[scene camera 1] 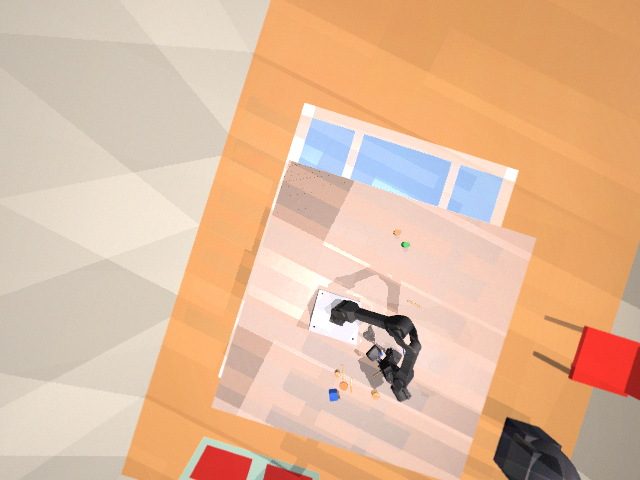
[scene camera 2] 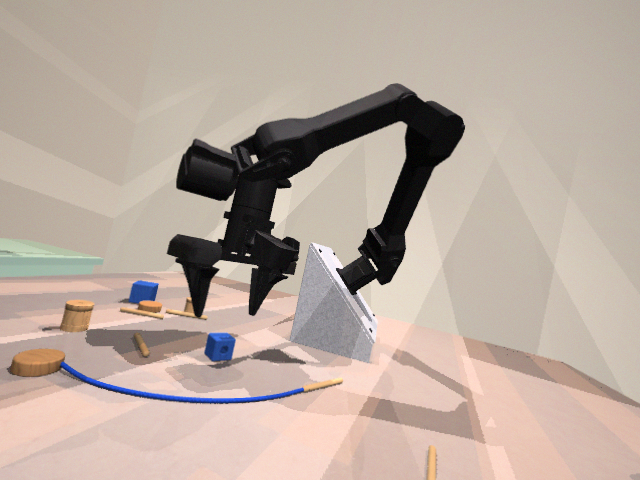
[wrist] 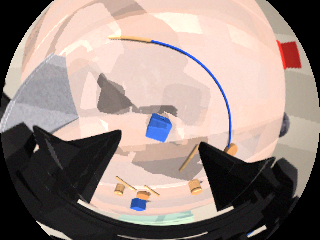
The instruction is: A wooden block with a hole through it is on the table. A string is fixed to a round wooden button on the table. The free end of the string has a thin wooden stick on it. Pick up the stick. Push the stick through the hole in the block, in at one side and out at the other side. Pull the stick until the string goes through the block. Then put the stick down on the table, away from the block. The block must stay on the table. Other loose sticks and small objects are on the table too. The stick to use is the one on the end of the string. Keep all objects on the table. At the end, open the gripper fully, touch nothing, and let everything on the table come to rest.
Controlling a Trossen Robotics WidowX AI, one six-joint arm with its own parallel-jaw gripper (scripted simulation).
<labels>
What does my gripper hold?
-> Nothing.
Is my gripper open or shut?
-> Open.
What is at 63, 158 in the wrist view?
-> My gripper.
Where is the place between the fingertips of my gripper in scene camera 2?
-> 226, 315
</labels>
